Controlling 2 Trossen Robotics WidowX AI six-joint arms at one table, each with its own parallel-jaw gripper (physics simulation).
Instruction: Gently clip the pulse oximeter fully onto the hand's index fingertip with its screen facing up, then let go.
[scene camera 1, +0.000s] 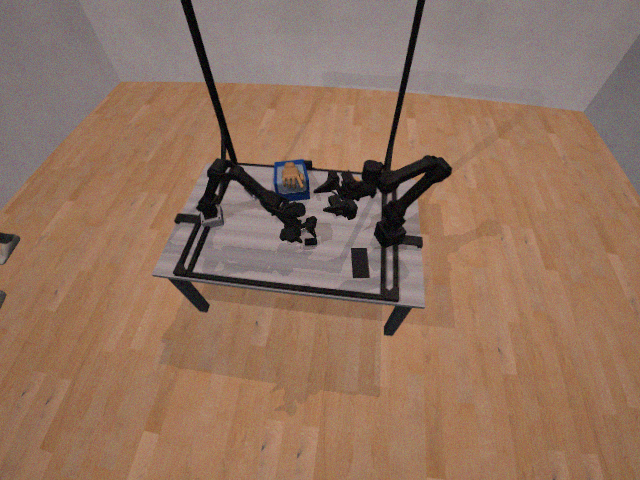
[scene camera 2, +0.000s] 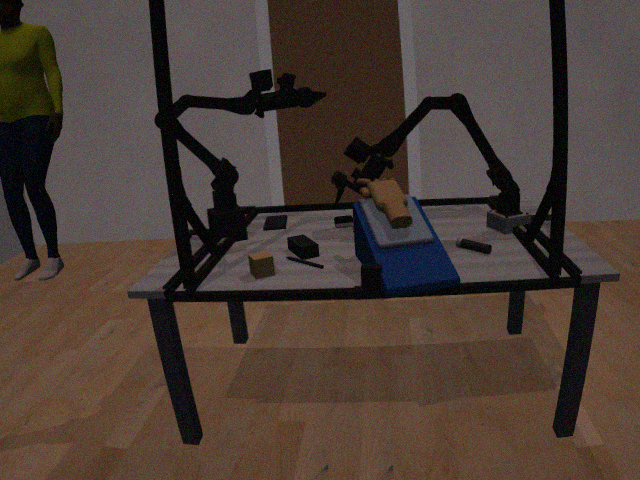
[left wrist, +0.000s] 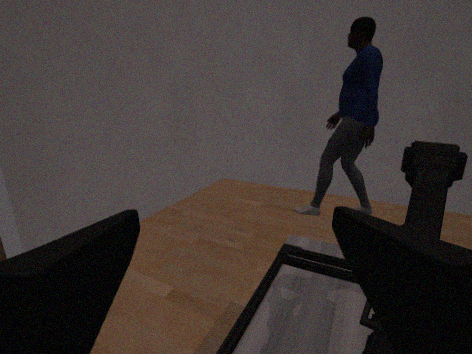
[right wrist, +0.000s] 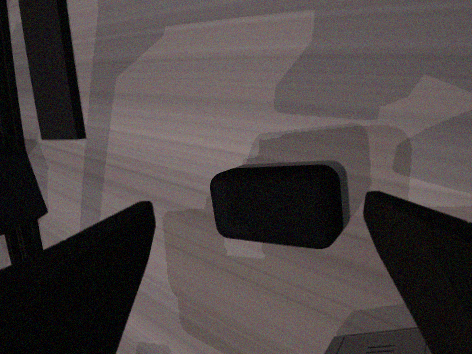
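Where they show: left gripper, fingertip midpoint: (scene camera 1: 318, 200) (scene camera 2: 320, 94) (left wrist: 237, 218); right gripper, fingertip midpoint: (scene camera 1: 309, 240) (scene camera 2: 345, 212) (right wrist: 259, 208); left arm's base at its link origin: (scene camera 1: 391, 227) (scene camera 2: 225, 209); right arm's base at its link origin: (scene camera 1: 210, 213) (scene camera 2: 508, 212).
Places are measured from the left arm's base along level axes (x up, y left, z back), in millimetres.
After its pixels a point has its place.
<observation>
The pulse oximeter, a dark rounded block with a paler edge (scene camera 1: 310, 241) @[x -64, y -104, z -354 mm] (scene camera 2: 343, 221) @[x -73, y -123, z -343 mm] (right wrist: 279, 206) @[x -62, y -109, z -360 mm], lies on the table. My right gripper (scene camera 1: 302, 233) @[x -50, y -105, z -360 mm] (right wrist: 259, 208) @[x -50, y -105, z -360 mm] is open above it; in the right wrist view the block shows between the fingertips, nearer the right one, not gripped. The tan hand (scene camera 1: 291, 173) @[x 89, y -405, z -332 mm] (scene camera 2: 388, 197) @[x 68, y -458, z -316 mm] rests palm down on a grey pad on the blue wedge (scene camera 1: 298, 196) @[x -61, y -386, z -314 mm] (scene camera 2: 421, 268) @[x -55, y -643, z -288 mm]. No oximeter shows on its fingers; the index fingertip is too small to make out. My left gripper (scene camera 1: 321, 200) @[x 326, y 2, z -350 mm] (scene camera 2: 324, 95) @[x 326, y 2, z -350 mm] (left wrist: 237, 218) @[x 326, y 2, z -350 mm] is open and empty, high above the table.
A flat black slab (scene camera 1: 360, 262) @[x -87, y 71, z -181 mm] (scene camera 2: 275, 222) @[x -87, y 54, z -176 mm] (right wrist: 54, 75) @[x -87, y 44, z -187 mm] lies on the table. A wooden cube (scene camera 2: 261, 265) @[x -62, y -392, z 6 mm], a black box (scene camera 2: 303, 246) @[x -60, y -321, z -132 mm], a thin dark pen (scene camera 2: 305, 261) @[x -86, y -363, z -119 mm] and a dark cylinder (scene camera 2: 473, 245) @[x -76, y -538, z -526 mm] lie around the wedge. Black frame bars edge the table.
</observation>
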